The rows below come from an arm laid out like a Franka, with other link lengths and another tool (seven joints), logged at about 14 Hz.
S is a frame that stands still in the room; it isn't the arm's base.
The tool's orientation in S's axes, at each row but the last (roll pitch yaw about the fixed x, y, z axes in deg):
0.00 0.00 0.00
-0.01 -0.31 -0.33
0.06 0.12 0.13
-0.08 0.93 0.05
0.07 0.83 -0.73
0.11 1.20 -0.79
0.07 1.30 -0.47
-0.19 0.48 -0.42
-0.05 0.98 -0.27
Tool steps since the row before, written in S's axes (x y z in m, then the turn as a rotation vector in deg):
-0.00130 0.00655 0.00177 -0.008 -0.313 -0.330
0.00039 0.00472 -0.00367 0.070 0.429 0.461
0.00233 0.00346 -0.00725 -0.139 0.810 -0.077
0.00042 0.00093 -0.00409 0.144 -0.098 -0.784
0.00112 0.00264 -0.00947 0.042 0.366 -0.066
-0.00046 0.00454 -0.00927 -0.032 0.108 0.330
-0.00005 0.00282 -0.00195 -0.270 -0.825 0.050
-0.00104 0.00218 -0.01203 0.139 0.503 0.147
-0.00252 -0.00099 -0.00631 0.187 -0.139 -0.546
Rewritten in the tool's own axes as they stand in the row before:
-0.00130 0.00655 0.00177 -0.008 -0.313 -0.330
0.00034 0.00472 -0.00367 0.070 0.429 0.461
0.00235 0.00345 -0.00725 -0.137 0.810 -0.078
0.00049 0.00094 -0.00408 0.157 -0.097 -0.782
0.00122 0.00264 -0.00946 0.038 0.366 -0.066
-0.00033 0.00452 -0.00929 -0.040 0.108 0.329
-0.00003 0.00282 -0.00195 -0.264 -0.827 0.045
-0.00096 0.00221 -0.01203 0.134 0.504 0.150
-0.00241 -0.00100 -0.00635 0.197 -0.138 -0.543

